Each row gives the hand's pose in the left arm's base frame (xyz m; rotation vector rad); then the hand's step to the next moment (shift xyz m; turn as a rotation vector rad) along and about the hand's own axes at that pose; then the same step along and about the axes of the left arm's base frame.
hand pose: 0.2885 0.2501 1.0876 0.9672 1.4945 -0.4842
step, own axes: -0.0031 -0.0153 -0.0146 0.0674 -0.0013 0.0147
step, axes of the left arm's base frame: -0.0212 0.0018 0.0020 0.0132 0.0072 -0.0673
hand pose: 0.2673 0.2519 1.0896 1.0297 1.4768 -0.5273
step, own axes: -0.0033 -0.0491 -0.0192 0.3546 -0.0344 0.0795
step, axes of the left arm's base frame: -0.0516 -0.0102 -0.0046 0.0476 0.0223 -0.3612
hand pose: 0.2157 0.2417 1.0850 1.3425 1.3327 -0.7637
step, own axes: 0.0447 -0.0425 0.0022 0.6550 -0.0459 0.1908
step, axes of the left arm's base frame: -0.0323 0.0038 -0.0524 0.1147 0.0028 -0.6741
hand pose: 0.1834 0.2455 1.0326 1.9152 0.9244 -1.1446
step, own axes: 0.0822 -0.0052 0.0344 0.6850 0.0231 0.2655
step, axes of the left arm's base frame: 0.0106 -0.0087 -0.0882 0.1534 -0.0877 -0.7135
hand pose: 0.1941 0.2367 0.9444 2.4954 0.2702 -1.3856
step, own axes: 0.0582 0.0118 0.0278 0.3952 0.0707 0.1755
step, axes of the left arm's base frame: 0.0117 -0.0185 -0.0618 0.0874 -0.1121 -0.4145
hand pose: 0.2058 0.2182 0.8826 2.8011 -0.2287 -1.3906
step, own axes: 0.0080 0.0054 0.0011 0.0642 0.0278 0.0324
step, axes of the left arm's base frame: 0.0032 -0.0063 -0.0066 0.0090 -0.0341 -0.0685
